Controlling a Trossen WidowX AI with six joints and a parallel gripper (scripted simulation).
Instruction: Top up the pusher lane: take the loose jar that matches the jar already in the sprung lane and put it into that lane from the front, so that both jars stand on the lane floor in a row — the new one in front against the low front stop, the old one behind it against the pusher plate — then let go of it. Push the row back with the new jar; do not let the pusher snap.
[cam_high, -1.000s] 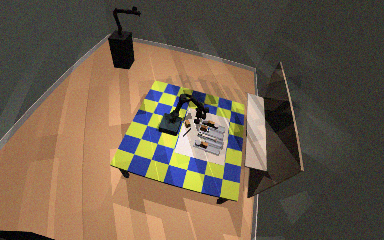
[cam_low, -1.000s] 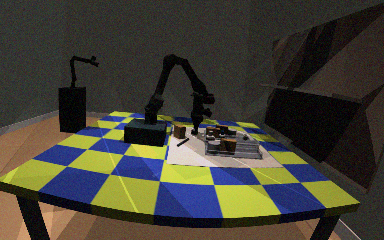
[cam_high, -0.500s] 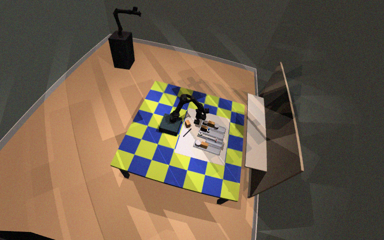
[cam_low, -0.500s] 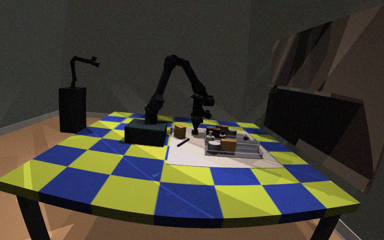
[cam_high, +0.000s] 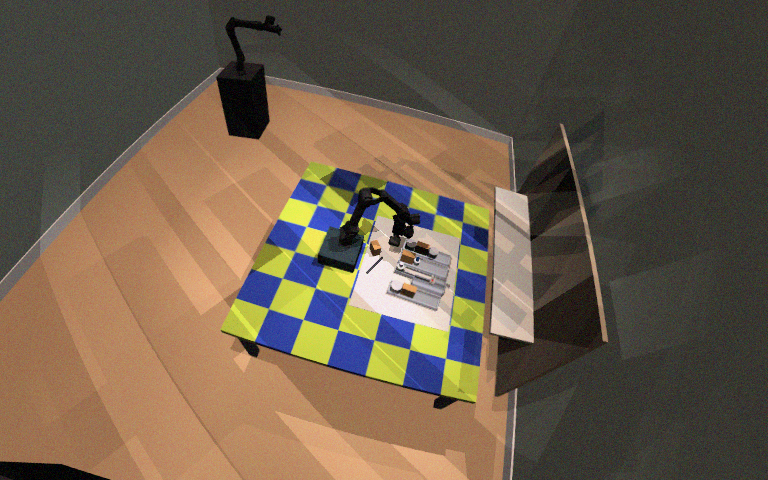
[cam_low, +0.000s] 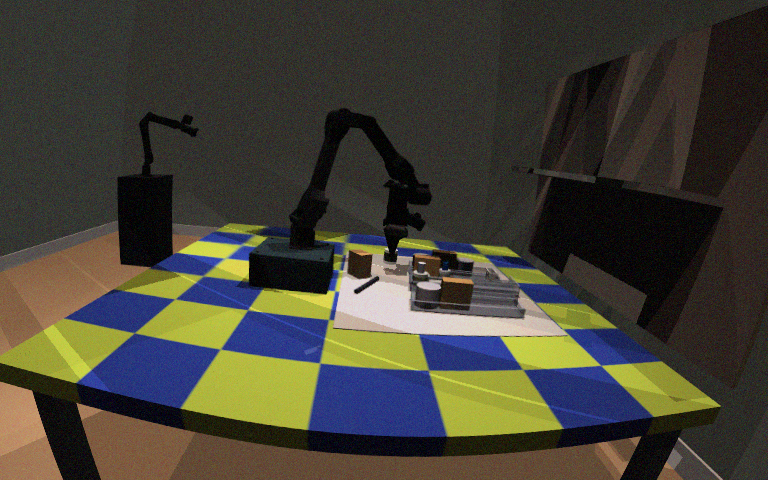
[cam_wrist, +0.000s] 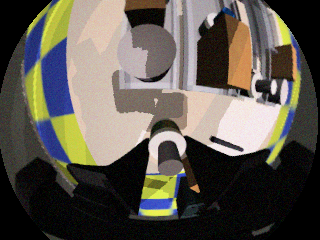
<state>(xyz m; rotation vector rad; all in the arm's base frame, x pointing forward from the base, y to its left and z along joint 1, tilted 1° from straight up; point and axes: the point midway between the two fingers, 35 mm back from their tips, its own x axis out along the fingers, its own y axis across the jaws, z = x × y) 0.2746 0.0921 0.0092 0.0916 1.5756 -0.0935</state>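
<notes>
The black pen lies 9 cm behind my gripper tip, 16 cm to the right of it and 5 cm below it.
</notes>
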